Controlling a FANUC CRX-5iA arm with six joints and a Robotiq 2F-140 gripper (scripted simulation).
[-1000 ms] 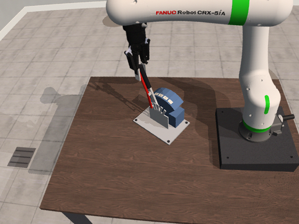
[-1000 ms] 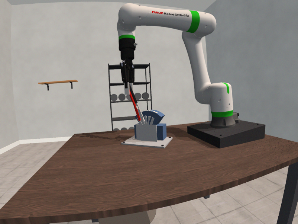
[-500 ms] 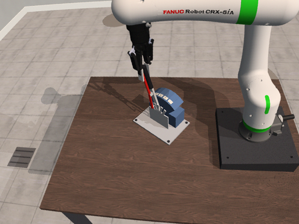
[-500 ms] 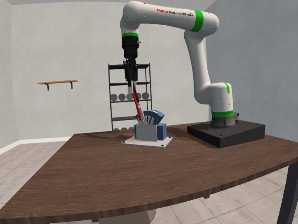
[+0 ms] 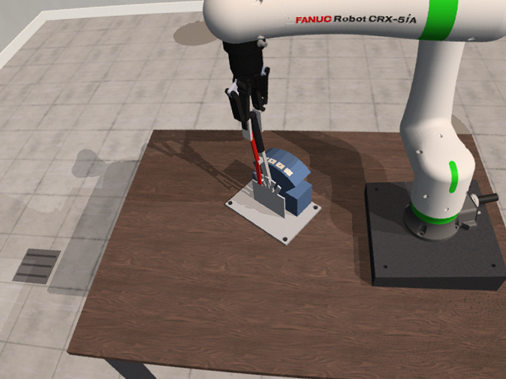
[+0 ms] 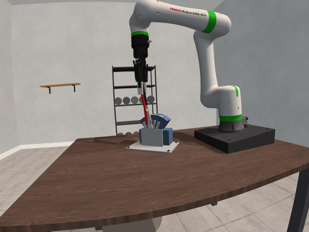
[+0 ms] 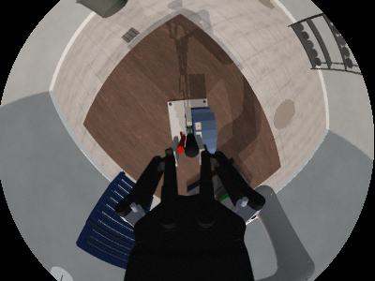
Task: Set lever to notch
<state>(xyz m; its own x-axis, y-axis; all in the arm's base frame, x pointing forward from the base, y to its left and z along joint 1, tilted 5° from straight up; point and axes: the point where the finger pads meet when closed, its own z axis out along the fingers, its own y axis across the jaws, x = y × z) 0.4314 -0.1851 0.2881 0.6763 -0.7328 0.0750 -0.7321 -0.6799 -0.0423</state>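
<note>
Now: hand 110 mm above the red bar and 20 mm to the right of it.
</note>
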